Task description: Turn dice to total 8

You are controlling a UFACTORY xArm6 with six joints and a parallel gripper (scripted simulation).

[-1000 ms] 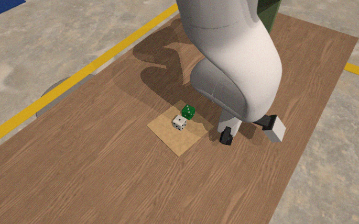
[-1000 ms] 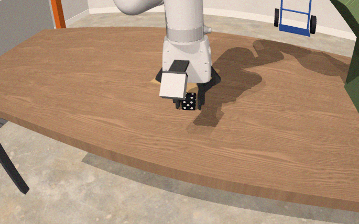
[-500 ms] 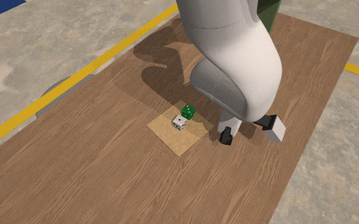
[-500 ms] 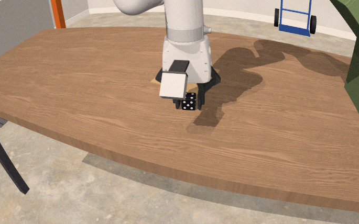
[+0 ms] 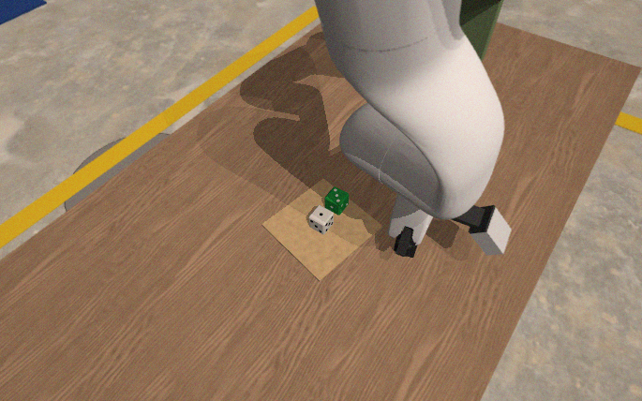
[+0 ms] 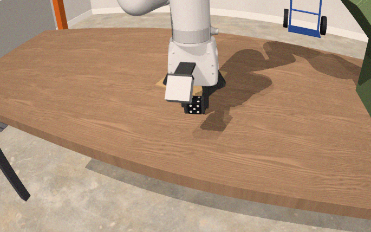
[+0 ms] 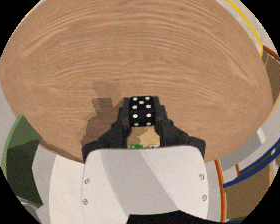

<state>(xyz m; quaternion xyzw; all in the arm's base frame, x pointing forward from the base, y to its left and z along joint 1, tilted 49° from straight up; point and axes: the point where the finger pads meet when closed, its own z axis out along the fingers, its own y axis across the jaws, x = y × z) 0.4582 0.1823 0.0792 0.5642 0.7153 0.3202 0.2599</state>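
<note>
Right now the white die is 120 mm to the right of my hand and 70 mm ahead of it. The rest, counted from my hand: tan mat: 120 mm to the right, 70 mm ahead, 20 mm below; then green die: 130 mm to the right, 30 mm ahead; then black die: 10 mm below.
</note>
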